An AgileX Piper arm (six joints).
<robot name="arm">
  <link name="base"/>
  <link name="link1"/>
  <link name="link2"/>
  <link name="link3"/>
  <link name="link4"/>
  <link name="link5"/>
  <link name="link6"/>
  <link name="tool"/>
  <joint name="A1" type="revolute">
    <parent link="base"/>
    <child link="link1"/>
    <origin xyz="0 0 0.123"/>
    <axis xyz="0 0 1"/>
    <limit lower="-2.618" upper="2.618"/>
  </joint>
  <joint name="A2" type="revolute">
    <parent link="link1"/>
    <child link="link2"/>
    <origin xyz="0 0 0"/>
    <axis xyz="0 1 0"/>
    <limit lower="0" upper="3.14"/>
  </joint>
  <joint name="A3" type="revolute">
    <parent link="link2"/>
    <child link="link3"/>
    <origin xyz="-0.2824 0 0.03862"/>
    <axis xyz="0 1 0"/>
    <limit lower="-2.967" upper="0"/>
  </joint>
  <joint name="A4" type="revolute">
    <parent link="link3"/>
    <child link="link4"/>
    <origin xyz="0.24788 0 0.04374"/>
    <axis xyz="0.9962 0 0.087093"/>
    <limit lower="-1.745" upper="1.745"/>
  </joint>
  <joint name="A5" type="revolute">
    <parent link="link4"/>
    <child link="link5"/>
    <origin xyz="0 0 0"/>
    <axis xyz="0 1 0"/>
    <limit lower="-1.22" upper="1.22"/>
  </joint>
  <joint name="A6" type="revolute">
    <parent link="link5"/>
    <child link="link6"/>
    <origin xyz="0.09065 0 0.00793"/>
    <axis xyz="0.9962 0 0.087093"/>
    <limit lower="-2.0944" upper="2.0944"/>
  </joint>
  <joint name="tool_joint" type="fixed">
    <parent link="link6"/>
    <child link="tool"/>
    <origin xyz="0 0 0" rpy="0 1.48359 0"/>
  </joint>
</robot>
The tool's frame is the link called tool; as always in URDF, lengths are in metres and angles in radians.
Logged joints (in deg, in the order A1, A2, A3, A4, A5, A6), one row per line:
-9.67 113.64 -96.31 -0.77 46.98 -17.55
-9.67 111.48 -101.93 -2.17 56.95 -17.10
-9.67 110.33 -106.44 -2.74 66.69 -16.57
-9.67 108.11 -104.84 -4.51 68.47 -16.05
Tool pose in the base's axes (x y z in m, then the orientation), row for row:
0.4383 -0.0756 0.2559 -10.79 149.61 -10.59
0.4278 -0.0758 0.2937 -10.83 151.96 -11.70
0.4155 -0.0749 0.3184 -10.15 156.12 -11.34
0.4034 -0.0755 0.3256 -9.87 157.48 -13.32
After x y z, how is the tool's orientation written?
As a rotation vector, in degrees.
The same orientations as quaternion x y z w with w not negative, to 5 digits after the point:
-0.06937 0.96186 -0.06808 0.25568
-0.06889 0.96664 -0.07443 0.23519
-0.06339 0.97506 -0.07082 0.20056
-0.06122 0.97681 -0.08262 0.18781

